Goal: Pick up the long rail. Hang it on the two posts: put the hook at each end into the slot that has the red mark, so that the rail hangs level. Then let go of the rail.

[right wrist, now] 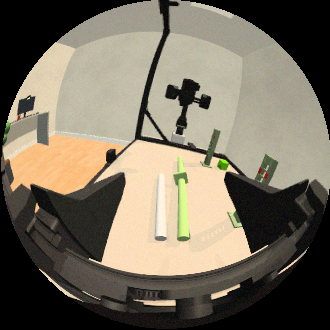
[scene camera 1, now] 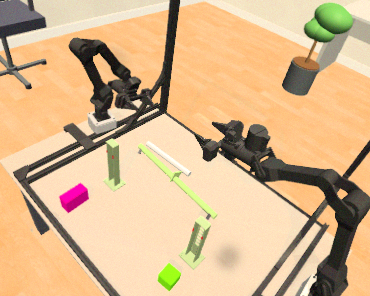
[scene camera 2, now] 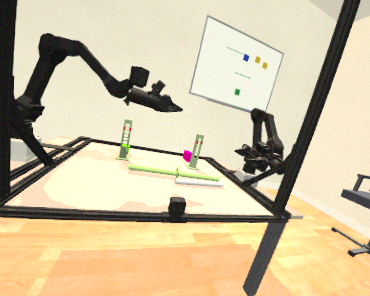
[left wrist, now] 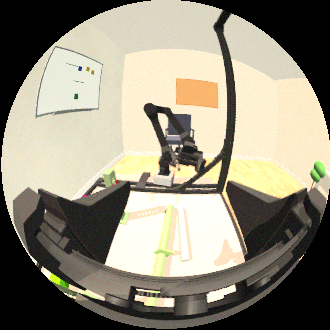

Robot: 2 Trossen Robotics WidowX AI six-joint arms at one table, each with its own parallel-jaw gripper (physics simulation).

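Pixels of known places: left gripper, fingertip midpoint: (right wrist: 192, 94) (scene camera 1: 203, 128) (scene camera 2: 179, 110) (left wrist: 179, 185); right gripper, fingertip midpoint: (right wrist: 176, 177) (scene camera 1: 146, 107) (scene camera 2: 239, 155) (left wrist: 186, 169); left arm's base, origin of the base link: (right wrist: 178, 133) (scene camera 2: 19, 137); right arm's base, origin of the base link: (scene camera 1: 101, 116) (scene camera 2: 248, 172) (left wrist: 163, 172).
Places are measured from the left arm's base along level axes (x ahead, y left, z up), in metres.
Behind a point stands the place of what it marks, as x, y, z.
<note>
The long light-green rail (scene camera 1: 192, 194) {0.537, -0.035, -0.046} (scene camera 2: 155, 170) {0.536, -0.051, -0.053} (left wrist: 166, 230) {0.731, -0.062, -0.046} (right wrist: 183, 210) {0.801, -0.067, -0.045} lies on the table, with a small plate at its middle and a hook at each end. One post (scene camera 1: 114, 162) {0.782, 0.140, 0.063} (scene camera 2: 198, 151) {0.810, 0.118, 0.035} (right wrist: 267, 167) {0.814, 0.116, 0.113} stands upright near one rail end; the other post (scene camera 1: 202, 224) {0.379, 0.150, 0.139} (scene camera 2: 126, 142) {0.393, 0.130, 0.018} (right wrist: 213, 147) {0.401, 0.147, 0.037} stands near the other end. Both carry red marks. My left gripper (scene camera 1: 204, 129) {0.580, -0.075, 0.240} (scene camera 2: 181, 109) {0.580, -0.075, 0.240} (left wrist: 179, 185) {0.580, -0.075, 0.240} is open and empty, high above the table beyond the rail in scene camera 1. My right gripper (scene camera 1: 142, 100) (right wrist: 176, 177) {0.907, -0.134, 0.102} is open and empty, back near its base.
A white rod (scene camera 1: 169, 158) {0.733, -0.114, -0.056} (scene camera 2: 199, 183) {0.735, -0.131, -0.063} (left wrist: 184, 235) {0.714, -0.123, -0.055} (right wrist: 161, 207) {0.790, -0.118, -0.054} lies close beside the rail. A magenta block (scene camera 1: 74, 198) {0.802, 0.304, -0.022} (scene camera 2: 187, 156) {0.803, 0.254, -0.041} and a green cube (scene camera 1: 169, 277) {0.377, 0.266, -0.029} (right wrist: 223, 164) {0.409, 0.248, -0.045} lie near the posts. A black frame (scene camera 1: 171, 60) {0.986, -0.354, 0.218} (scene camera 2: 320, 110) {0.995, -0.360, 0.348} borders the table.
</note>
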